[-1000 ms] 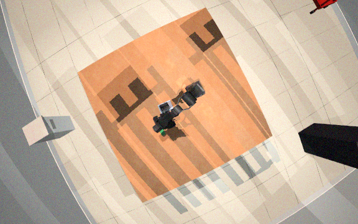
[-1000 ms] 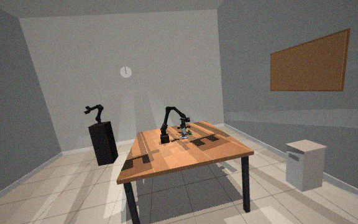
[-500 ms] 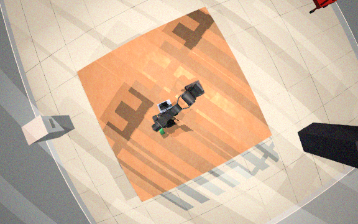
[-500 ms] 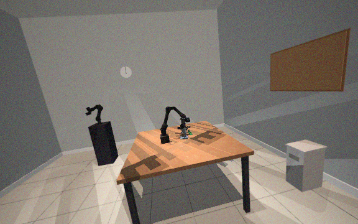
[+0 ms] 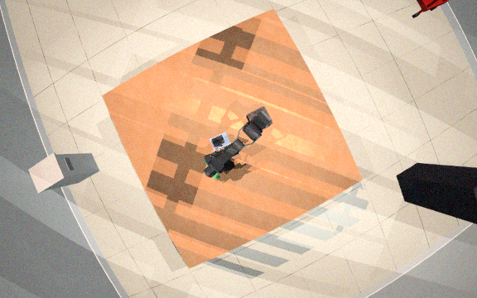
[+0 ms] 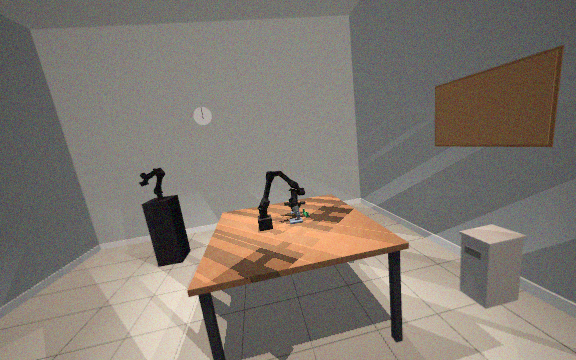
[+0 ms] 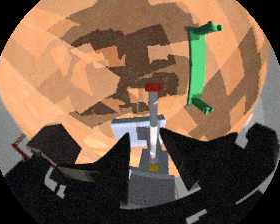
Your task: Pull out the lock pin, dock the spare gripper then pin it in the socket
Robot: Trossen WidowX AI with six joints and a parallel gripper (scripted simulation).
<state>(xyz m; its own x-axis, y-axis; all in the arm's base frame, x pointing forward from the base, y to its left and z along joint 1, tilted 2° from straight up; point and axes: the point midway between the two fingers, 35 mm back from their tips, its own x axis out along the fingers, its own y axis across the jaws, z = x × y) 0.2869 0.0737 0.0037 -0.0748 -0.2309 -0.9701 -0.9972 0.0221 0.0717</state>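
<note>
My gripper tip is 50 mm to the left of the grey mount and 10 mm above it. The rest, counted from my gripper tip: green part (110 mm ahead, 70 mm to the left, 40 mm below); spare gripper (70 mm above, 60 mm to the right).
</note>
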